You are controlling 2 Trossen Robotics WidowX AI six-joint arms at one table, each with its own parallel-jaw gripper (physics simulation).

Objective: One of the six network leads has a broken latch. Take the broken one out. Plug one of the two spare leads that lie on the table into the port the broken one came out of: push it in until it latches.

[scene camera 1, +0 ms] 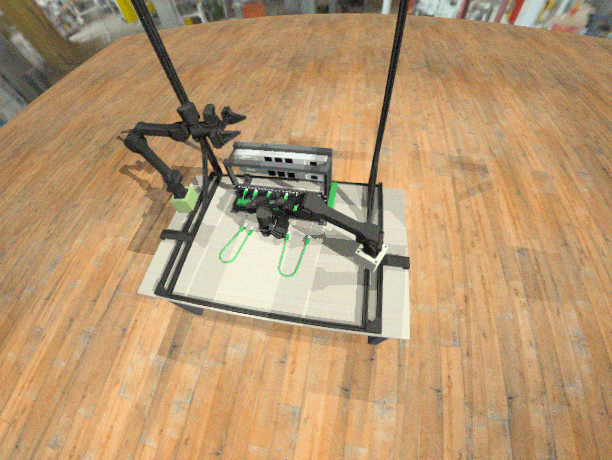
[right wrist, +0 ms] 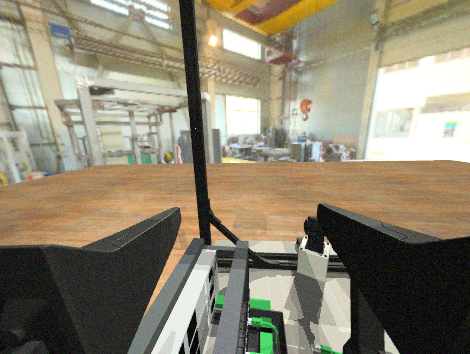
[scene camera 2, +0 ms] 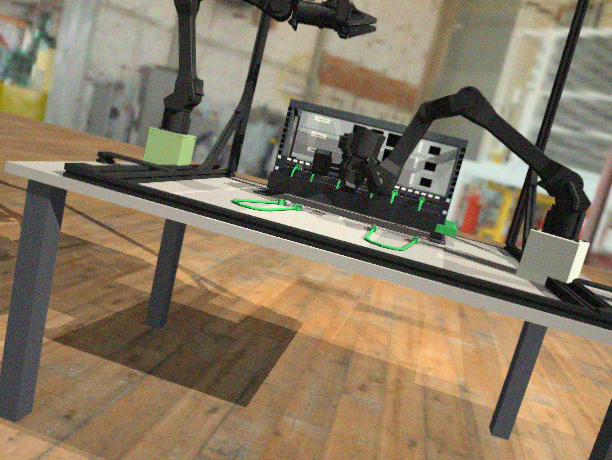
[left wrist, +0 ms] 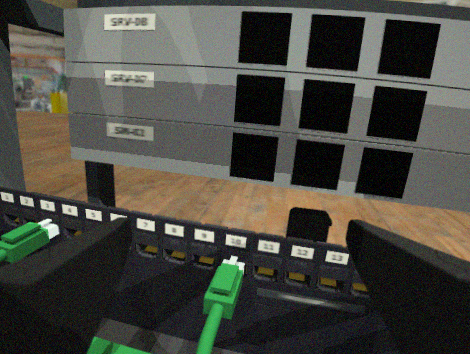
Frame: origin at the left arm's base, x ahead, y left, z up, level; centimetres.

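Seen in the pictures: left gripper, fingertip midpoint: [scene camera 1: 267, 191] [left wrist: 241, 229]; right gripper, fingertip midpoint: [scene camera 1: 243, 124] [right wrist: 248, 211] [scene camera 2: 376, 25]; left arm's base, origin of the base link: [scene camera 1: 372, 249] [right wrist: 314, 246] [scene camera 2: 560, 236]; right arm's base, origin of the base link: [scene camera 1: 181, 193] [scene camera 2: 173, 131].
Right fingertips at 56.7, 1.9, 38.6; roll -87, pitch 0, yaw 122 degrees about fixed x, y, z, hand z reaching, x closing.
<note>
Offsets run from my right fingertips to a thing's top centre, as dx, dy, dz. "spot": to the spot under its first point.
Several green leads sit in a row along the black patch panel @(-4.3, -4.4, -40.7) [scene camera 2: 285, 186] [left wrist: 170, 280]. In the left wrist view, one lead @(-0.8, -1.4, -39.3) [left wrist: 222, 290] is at port 10 and another lead @(spot: +9.4, +4.7, -39.8) [left wrist: 25, 241] is at the far left. I cannot tell which latch is broken. My left gripper [scene camera 1: 267, 201] [scene camera 2: 337, 172] [left wrist: 241, 229] is open and empty, its fingers apart on either side of the port 10 lead. My right gripper [scene camera 1: 242, 126] [scene camera 2: 374, 25] [right wrist: 248, 211] is open and empty, high above the rack's left side. Two spare leads, one @(spot: -5.3, +35.9, -48.3) [scene camera 1: 227, 261] [scene camera 2: 237, 202] left, one @(spot: -32.0, +24.5, -48.2) [scene camera 1: 287, 275] [scene camera 2: 392, 248] right, lie looped on the table.
The rack @(-3.2, -6.9, -22.6) [scene camera 1: 282, 148] [scene camera 2: 350, 115] stands behind the panel, with grey labelled units. A green block [scene camera 1: 333, 195] [scene camera 2: 446, 229] is at the panel's right end. Black frame rails [scene camera 1: 270, 312] run around the table, and tall black posts [scene camera 1: 390, 95] rise at the back corners.
</note>
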